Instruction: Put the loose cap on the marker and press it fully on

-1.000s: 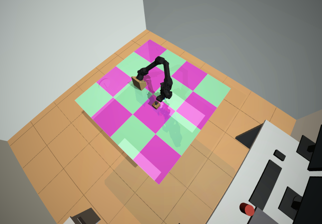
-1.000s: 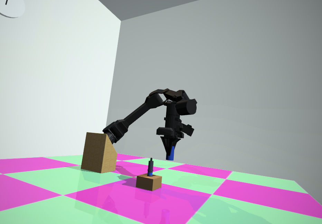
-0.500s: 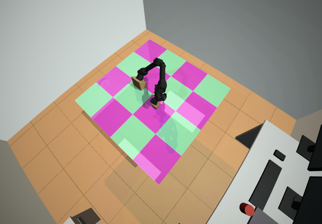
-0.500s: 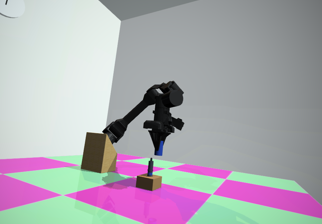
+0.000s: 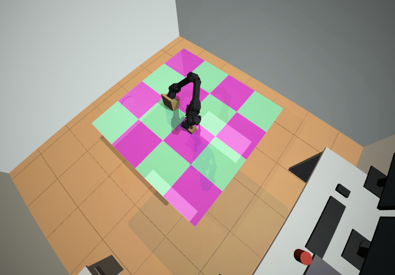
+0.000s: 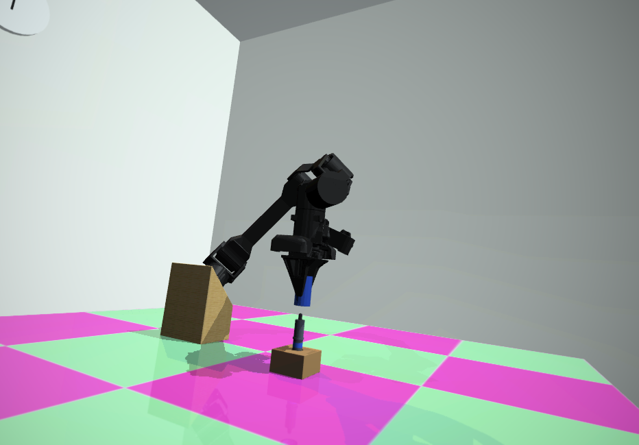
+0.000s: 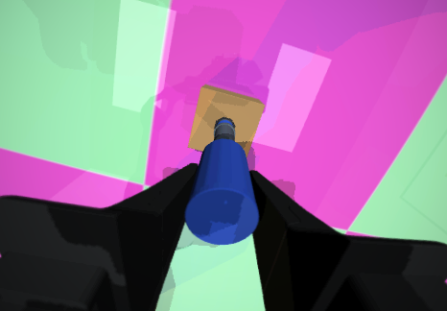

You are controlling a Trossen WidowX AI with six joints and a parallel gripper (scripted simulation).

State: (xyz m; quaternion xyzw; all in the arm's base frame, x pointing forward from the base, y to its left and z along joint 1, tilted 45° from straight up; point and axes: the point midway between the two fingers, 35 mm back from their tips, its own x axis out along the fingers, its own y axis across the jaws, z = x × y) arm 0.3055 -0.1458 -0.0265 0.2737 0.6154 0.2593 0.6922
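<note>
My gripper tip is now 110 mm above the wooden holder block. Also, from my gripper tip: blue marker cap (10 mm above).
</note>
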